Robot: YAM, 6 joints.
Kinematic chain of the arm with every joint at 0, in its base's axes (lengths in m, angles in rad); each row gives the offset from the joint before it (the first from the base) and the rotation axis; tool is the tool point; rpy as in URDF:
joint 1: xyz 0 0 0.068 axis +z
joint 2: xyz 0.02 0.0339 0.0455 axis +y
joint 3: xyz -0.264 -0.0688 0 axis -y
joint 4: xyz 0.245 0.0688 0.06 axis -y
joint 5: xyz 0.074 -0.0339 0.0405 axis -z
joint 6: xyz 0.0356 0 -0.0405 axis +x
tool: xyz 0 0 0 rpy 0 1.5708 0
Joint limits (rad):
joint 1: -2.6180..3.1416
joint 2: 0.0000..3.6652
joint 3: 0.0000..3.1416
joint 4: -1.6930..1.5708
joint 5: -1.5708..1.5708
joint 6: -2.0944..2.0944
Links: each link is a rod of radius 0.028 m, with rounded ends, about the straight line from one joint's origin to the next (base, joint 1, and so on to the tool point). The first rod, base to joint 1, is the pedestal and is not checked.
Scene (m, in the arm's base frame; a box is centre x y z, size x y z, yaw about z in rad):
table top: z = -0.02
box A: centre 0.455 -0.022 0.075 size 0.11 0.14 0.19 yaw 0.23
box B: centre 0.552 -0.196 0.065 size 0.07 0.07 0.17 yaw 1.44
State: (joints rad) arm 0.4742 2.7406 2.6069 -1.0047 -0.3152 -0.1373
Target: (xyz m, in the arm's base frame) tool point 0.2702 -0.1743 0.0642
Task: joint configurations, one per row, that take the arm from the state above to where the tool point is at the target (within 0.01 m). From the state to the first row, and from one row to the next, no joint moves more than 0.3 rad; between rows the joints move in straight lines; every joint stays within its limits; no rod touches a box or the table.
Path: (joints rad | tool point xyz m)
1: 0.4285 2.4683 2.6510 -0.9416 -0.3368 -0.0421 | 0.4813 0.2328 0.3076
2: 0.3828 2.1960 2.6951 -0.8785 -0.3584 0.0531 | 0.4226 0.1836 0.4578
3: 0.3371 1.9238 2.7393 -0.8153 -0.3801 0.1482 | 0.3189 0.1258 0.5807
4: 0.2914 1.6515 2.7834 -0.7522 -0.4017 0.2434 | 0.1782 0.0680 0.6635
5: 0.2457 1.3792 2.8275 -0.6891 -0.4233 0.3386 | 0.0133 0.0184 0.6964
6: 0.0782 1.5849 2.5562 -0.8661 -0.3732 0.2434 | 0.2173 0.0300 0.6249
7: -0.0893 1.7906 2.2850 -1.0431 -0.3231 0.1482 | 0.3563 -0.0206 0.4840
8: -0.2569 1.9962 2.0137 -1.2201 -0.2730 0.0531 | 0.4008 -0.0954 0.3172
9: -0.4244 2.2019 1.7424 -1.3971 -0.2229 -0.0421 | 0.3598 -0.1540 0.1675
10: -0.5919 2.4076 1.4711 -1.5741 -0.1728 -0.1373 | 0.2702 -0.1743 0.0642

